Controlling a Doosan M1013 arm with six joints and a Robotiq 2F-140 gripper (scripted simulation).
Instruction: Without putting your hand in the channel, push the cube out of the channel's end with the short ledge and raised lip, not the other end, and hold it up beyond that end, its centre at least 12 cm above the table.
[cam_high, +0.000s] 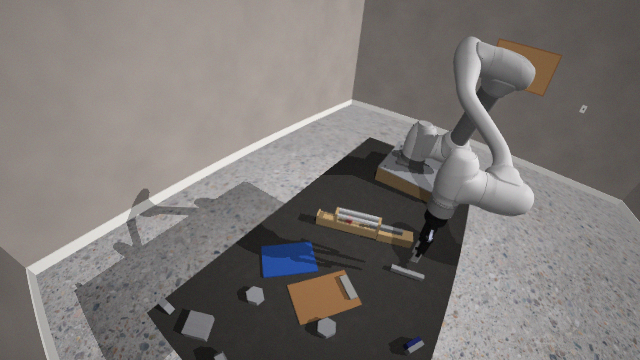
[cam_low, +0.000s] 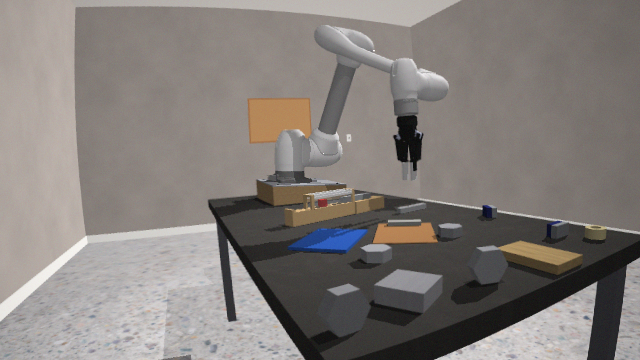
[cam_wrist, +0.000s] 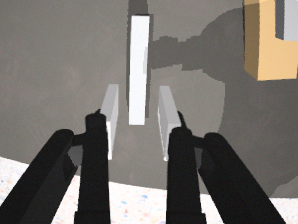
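Right now my hand is 10 mm to the right of the light grey stick and 140 mm above it. Also, from my hand: channel (130 mm behind, 270 mm to the right, 90 mm below); then grey bar (160 mm behind, 140 mm to the right, 90 mm below); then red cube (130 mm behind, 300 mm to the right, 90 mm below).
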